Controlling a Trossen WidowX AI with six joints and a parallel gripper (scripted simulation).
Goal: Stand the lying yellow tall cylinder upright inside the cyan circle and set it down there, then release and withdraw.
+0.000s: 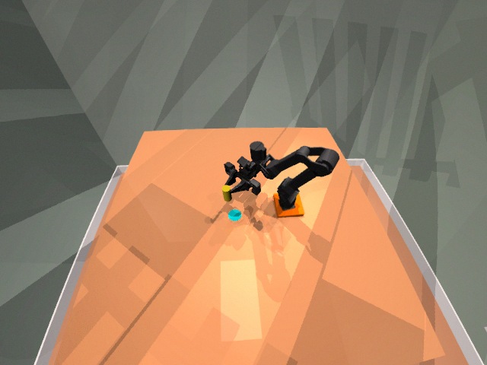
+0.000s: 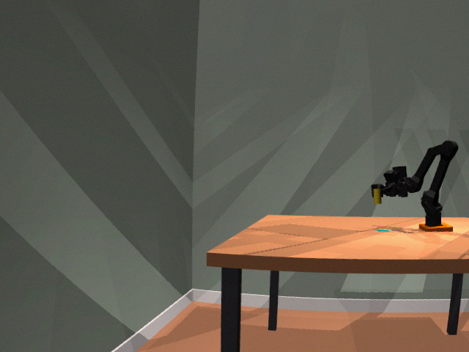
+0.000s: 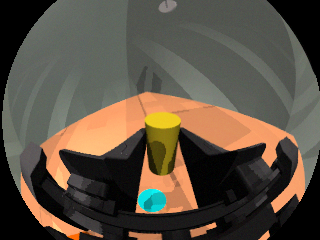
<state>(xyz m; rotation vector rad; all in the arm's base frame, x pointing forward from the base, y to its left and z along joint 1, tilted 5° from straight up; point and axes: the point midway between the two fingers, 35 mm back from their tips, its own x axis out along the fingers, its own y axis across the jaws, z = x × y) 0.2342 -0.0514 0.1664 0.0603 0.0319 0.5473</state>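
Now: the cyan circle 17 cm below my gripper tip, 3 cm behind it and 2 cm to the left of it. Round my gripper tip: yellow tall cylinder (2 cm below).
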